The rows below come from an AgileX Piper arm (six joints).
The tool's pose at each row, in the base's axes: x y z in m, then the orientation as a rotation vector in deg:
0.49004, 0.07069, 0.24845, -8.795, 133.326, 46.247
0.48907, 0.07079, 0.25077, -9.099, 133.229, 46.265
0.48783, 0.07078, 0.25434, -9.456, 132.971, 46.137
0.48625, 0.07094, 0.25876, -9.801, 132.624, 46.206
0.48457, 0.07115, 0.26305, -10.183, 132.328, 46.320
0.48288, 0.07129, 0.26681, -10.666, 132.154, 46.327
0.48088, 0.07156, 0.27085, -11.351, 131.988, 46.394
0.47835, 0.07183, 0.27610, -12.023, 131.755, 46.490
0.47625, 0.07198, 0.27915, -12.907, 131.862, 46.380
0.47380, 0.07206, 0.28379, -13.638, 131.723, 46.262
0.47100, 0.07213, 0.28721, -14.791, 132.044, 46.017
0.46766, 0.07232, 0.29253, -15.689, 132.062, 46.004
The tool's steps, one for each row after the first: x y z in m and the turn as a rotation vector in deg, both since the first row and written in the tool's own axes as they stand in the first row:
-0.00069, 0.00156, -0.00185, -0.109, 0.000, -0.223
-0.00196, 0.00376, -0.00465, -0.161, -0.160, -0.574
-0.00348, 0.00663, -0.00804, -0.365, -0.367, -0.877
-0.00484, 0.00951, -0.01138, -0.600, -0.507, -1.175
-0.00586, 0.01207, -0.01445, -0.763, -0.525, -1.543
-0.00681, 0.01496, -0.01778, -1.019, -0.464, -2.021
-0.00810, 0.01864, -0.02212, -1.305, -0.460, -2.500
-0.00837, 0.02097, -0.02499, -1.435, -0.119, -3.091
-0.00936, 0.02416, -0.02904, -1.569, -0.045, -3.653
-0.00932, 0.02682, -0.03257, -1.632, 0.556, -4.402
-0.01004, 0.03072, -0.03744, -1.851, 0.851, -4.989

